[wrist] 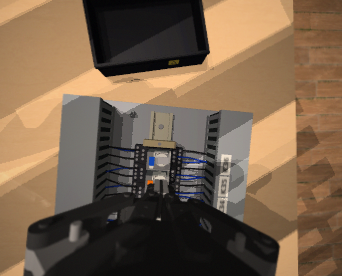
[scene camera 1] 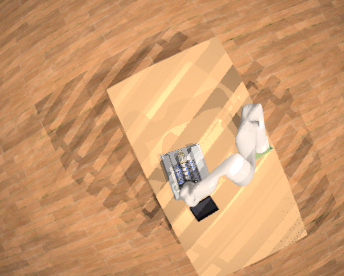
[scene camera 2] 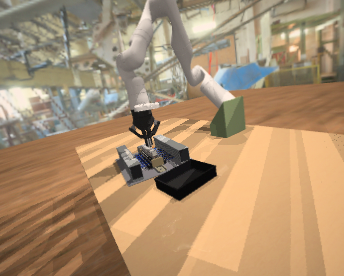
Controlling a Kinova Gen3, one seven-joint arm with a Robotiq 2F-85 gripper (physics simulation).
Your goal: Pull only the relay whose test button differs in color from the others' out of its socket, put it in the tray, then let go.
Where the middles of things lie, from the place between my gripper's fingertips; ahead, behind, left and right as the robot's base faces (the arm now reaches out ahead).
The grey panel (wrist: 189, 125) is 10 mm behind my hand, 50 mm to the right of it and 80 mm below it.
